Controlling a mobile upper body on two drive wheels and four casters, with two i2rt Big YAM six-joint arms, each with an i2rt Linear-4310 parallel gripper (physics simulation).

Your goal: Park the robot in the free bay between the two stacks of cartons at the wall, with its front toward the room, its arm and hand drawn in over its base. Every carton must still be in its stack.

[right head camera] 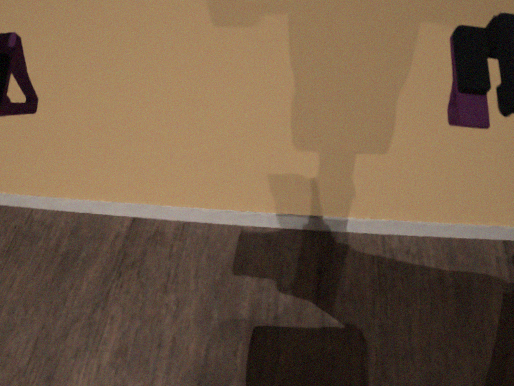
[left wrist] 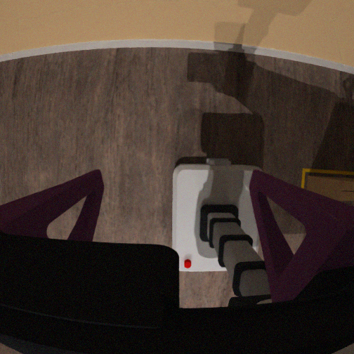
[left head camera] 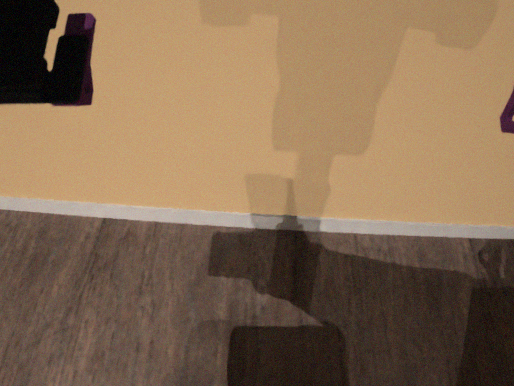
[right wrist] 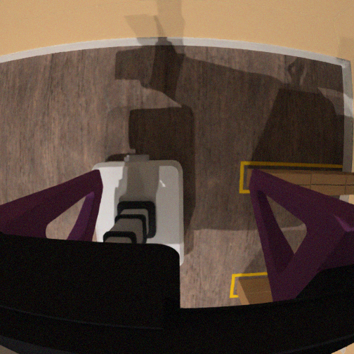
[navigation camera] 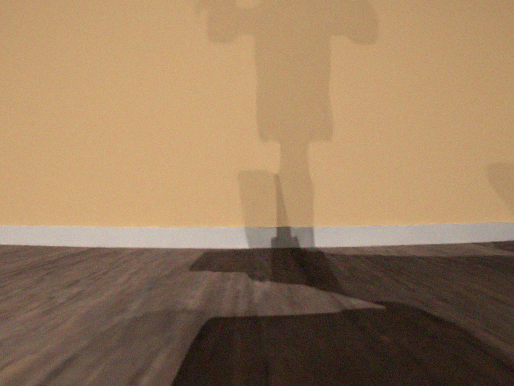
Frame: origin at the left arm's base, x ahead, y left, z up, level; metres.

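Seen in the pictures: left gripper, fingertip midpoint: (left head camera: 38, 98); right gripper, fingertip midpoint: (right head camera: 503, 121).
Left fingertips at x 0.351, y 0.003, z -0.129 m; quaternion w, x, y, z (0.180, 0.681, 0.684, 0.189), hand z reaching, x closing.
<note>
A point is followed by its place in that frame.
In the right wrist view, one carton stack (right wrist: 300, 181) stands inside a yellow floor outline (right wrist: 290, 164) at the right and runs toward the side wall. A corner of the other stack (right wrist: 253, 291) shows nearer, in its outline (right wrist: 233, 286); the right finger hides more. The bay opens between them, right of the white base (left wrist: 190, 200) (right wrist: 170, 200). The left wrist view shows an end of a stack (left wrist: 322, 185). My left gripper (left wrist: 176, 177) and right gripper (right wrist: 177, 172) are open and empty, held high, one each side of the base's middle.
A tan wall (left head camera: 150, 125) @(y 0.150, x 1.145, z -0.860 m) (right head camera: 150, 125) @(y 0.230, x 1.147, z -0.855 m) (navigation camera: 125, 125) @(y 0.332, x 1.150, z -0.863 m) with a white baseboard (left head camera: 150, 214) @(y 0.221, x 1.134, z -1.359 m) (right head camera: 150, 210) @(y 0.350, x 1.138, z -1.348 m) (navigation camera: 125, 237) @(y 0.314, x 1.137, z -1.366 m) stands ahead of the base. The robot's shadow falls on floor and wall. In the right wrist view, a room corner (right wrist: 345, 63) shows at the upper right.
</note>
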